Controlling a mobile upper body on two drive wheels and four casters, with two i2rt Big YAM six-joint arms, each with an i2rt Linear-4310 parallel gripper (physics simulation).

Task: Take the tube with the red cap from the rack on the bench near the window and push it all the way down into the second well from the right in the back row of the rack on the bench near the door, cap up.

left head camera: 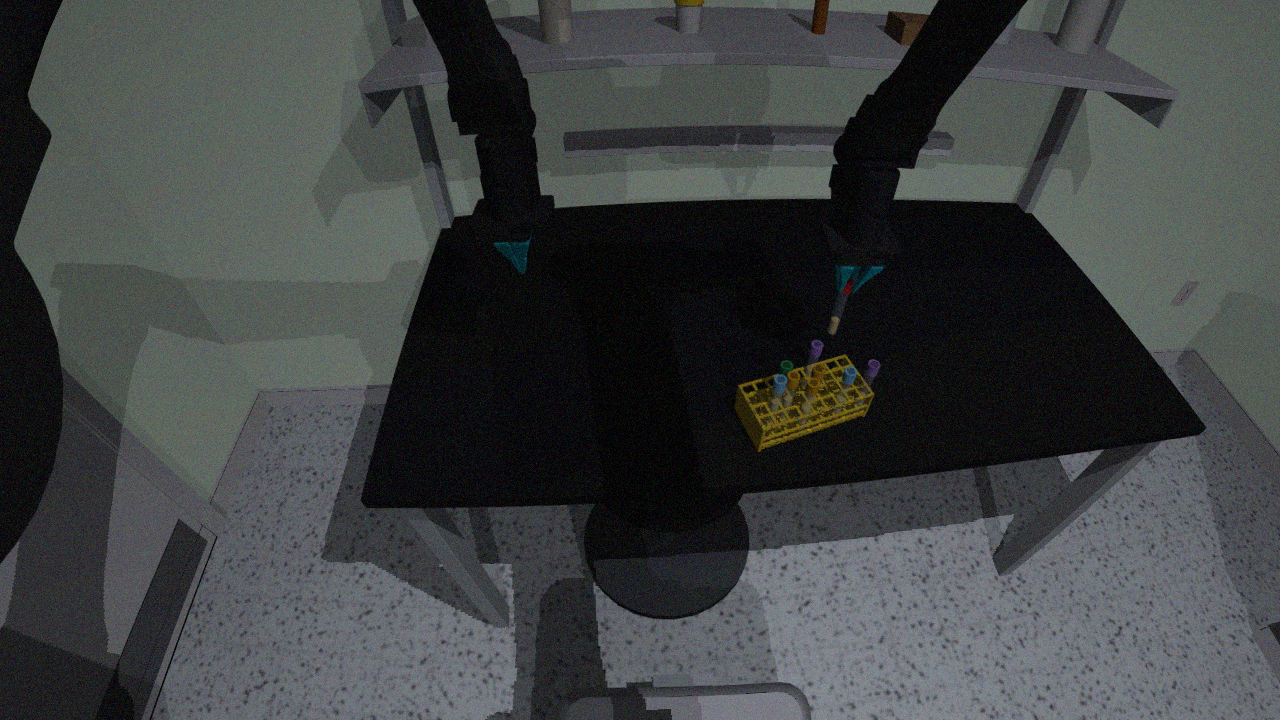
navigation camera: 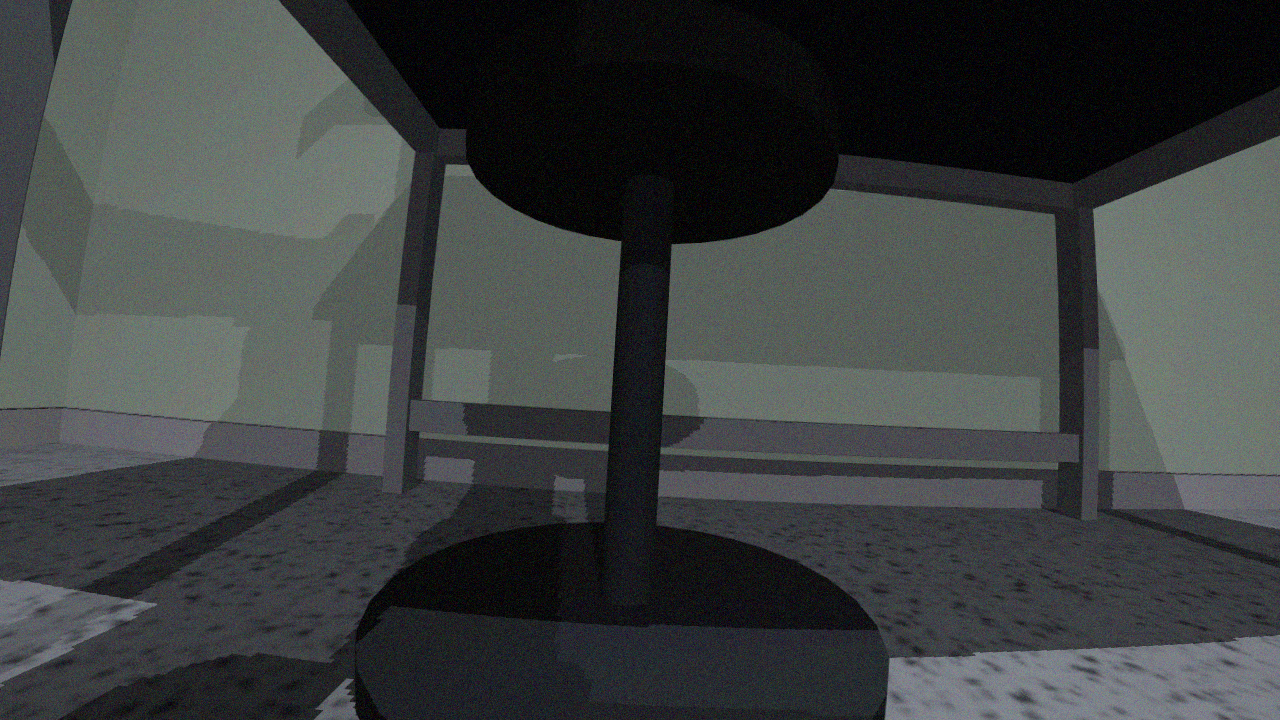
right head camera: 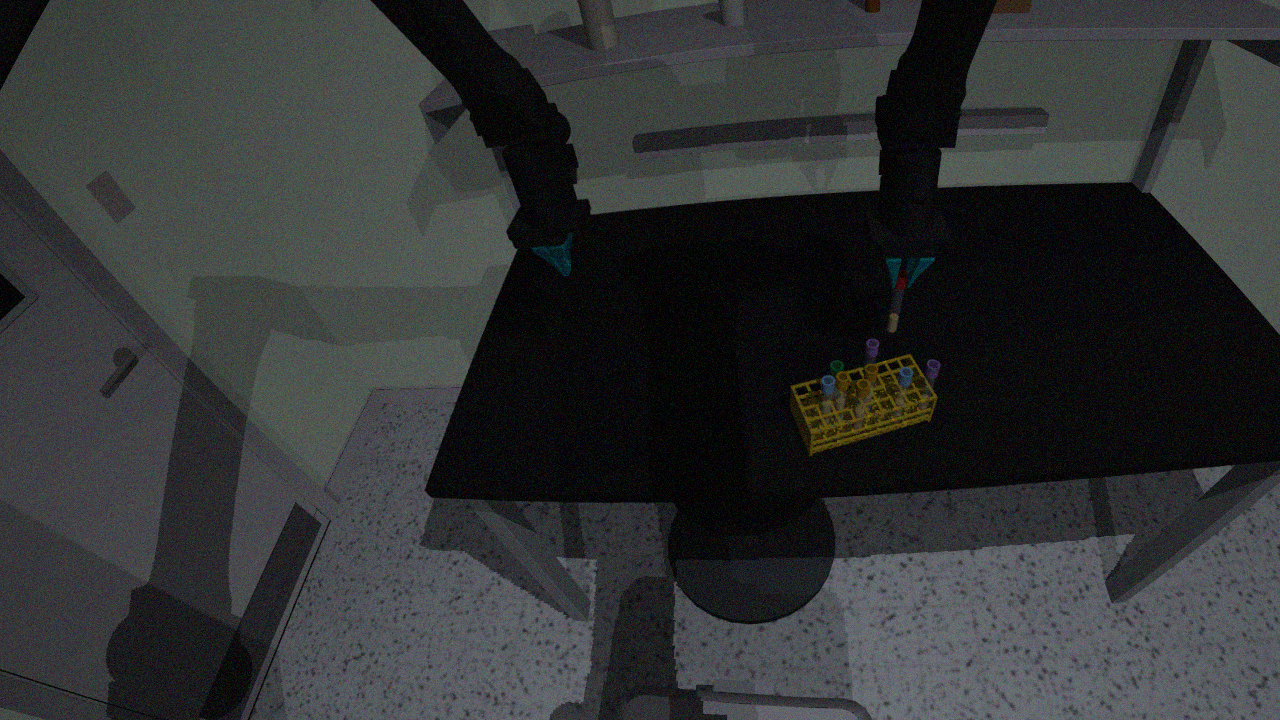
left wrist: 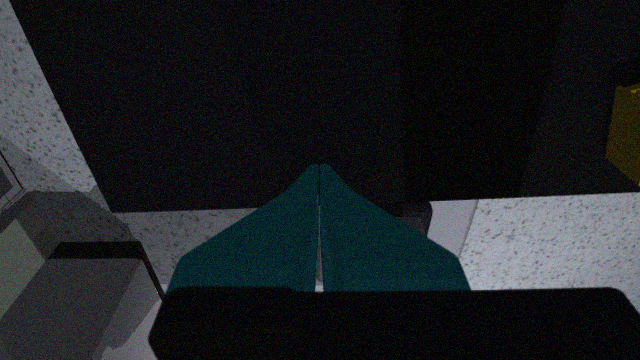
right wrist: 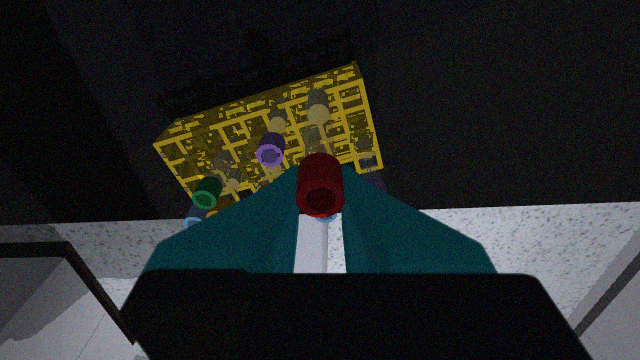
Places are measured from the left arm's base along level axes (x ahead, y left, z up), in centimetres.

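Pixels of known places: left gripper, between the fingertips: (left head camera: pixel 523 270) (right head camera: pixel 567 273) (left wrist: pixel 319 179); right gripper, between the fingertips: (left head camera: pixel 845 290) (right head camera: pixel 900 284) (right wrist: pixel 320 177).
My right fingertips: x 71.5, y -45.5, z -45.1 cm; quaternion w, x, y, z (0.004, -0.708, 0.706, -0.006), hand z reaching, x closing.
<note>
For each thing: its top centre in the pictures, then the offset to it from my right fingertips. Level surfaces: height alone.
- tube with the red cap, centre of its top: (right wrist: pixel 318 199) (right head camera: pixel 900 273) (left head camera: pixel 846 280) dx +0.3, dy +0.1, dz +1.8 cm
- black bench, height of its surface: dz -19.6 cm
- purple-capped tube, centre of its top: (right wrist: pixel 269 156) (right head camera: pixel 872 343) (left head camera: pixel 817 344) dx -3.5, dy +3.6, dz -7.7 cm
- wall shelf, height of its surface: dz +26.1 cm
The tube with the red cap (left head camera: pixel 840 304) (right head camera: pixel 897 300) (right wrist: pixel 320 185) is between the fingers of my right gripper (left head camera: pixel 850 284) (right head camera: pixel 904 277) (right wrist: pixel 320 177), cap up and slightly tilted. It hangs above the bench, just behind the yellow rack (left head camera: pixel 760 442) (right head camera: pixel 811 445) (right wrist: pixel 372 120) in the head views, with its lower end clear of the rack. The rack stands at an angle and holds several tubes with purple, green, blue and orange caps. My left gripper (left head camera: pixel 523 268) (right head camera: pixel 565 270) (left wrist: pixel 319 179) is shut and empty above the left part of the bench. Part of the rack shows in the left wrist view (left wrist: pixel 622 125).
The black bench (left head camera: pixel 501 429) (right head camera: pixel 572 429) carries the rack. A purple-capped tube (left head camera: pixel 815 350) (right head camera: pixel 871 349) (right wrist: pixel 270 152) rises high at the rack's back. A round stool (left head camera: pixel 666 573) (right head camera: pixel 751 573) (navigation camera: pixel 640 429) stands partly under the bench. A wall shelf (left head camera: pixel 626 44) (right head camera: pixel 769 35) is behind the arms.
</note>
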